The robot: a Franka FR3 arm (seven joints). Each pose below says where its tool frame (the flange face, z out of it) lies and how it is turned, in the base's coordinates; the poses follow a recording.
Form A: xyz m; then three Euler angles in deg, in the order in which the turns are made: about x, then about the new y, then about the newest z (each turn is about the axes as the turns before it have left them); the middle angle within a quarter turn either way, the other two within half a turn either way.
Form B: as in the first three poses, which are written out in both.
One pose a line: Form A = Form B
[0.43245 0.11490 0.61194 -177.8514 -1.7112 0.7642] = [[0.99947 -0.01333 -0.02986 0.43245], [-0.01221 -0.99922 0.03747 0.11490], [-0.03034 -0.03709 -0.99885 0.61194], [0 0 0 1]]
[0.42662 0.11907 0.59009 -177.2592 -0.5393 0.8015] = [[0.99986 -0.01399 -0.00941 0.42662], [-0.01352 -0.99876 0.04782 0.11907], [-0.01007 -0.04768 -0.99881 0.59009], [0 0 0 1]]
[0.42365 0.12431 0.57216 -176.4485 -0.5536 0.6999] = [[0.99988 -0.01221 -0.00966 0.42365], [-0.01159 -0.99801 0.06194 0.12431], [-0.01040 -0.06182 -0.99803 0.57216], [0 0 0 1]]
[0.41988 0.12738 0.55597 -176.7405 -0.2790 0.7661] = [[0.99990 -0.01337 -0.00487 0.41988], [-0.01307 -0.99830 0.05686 0.12738], [-0.00562 -0.05679 -0.99837 0.55597], [0 0 0 1]]
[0.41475 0.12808 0.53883 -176.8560 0.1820 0.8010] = [[0.99990 -0.01398 0.00318 0.41475], [-0.01413 -0.99839 0.05485 0.12808], [0.00240 -0.05488 -0.99849 0.53883], [0 0 0 1]]
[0.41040 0.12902 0.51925 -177.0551 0.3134 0.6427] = [[0.99992 -0.01122 0.00547 0.41040], [-0.01148 -0.99861 0.05137 0.12902], [0.00489 -0.05143 -0.99866 0.51925], [0 0 0 1]]
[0.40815 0.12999 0.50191 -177.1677 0.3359 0.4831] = [[0.99995 -0.00843 0.00586 0.40815], [-0.00871 -0.99874 0.04941 0.12999], [0.00544 -0.04946 -0.99876 0.50191], [0 0 0 1]]
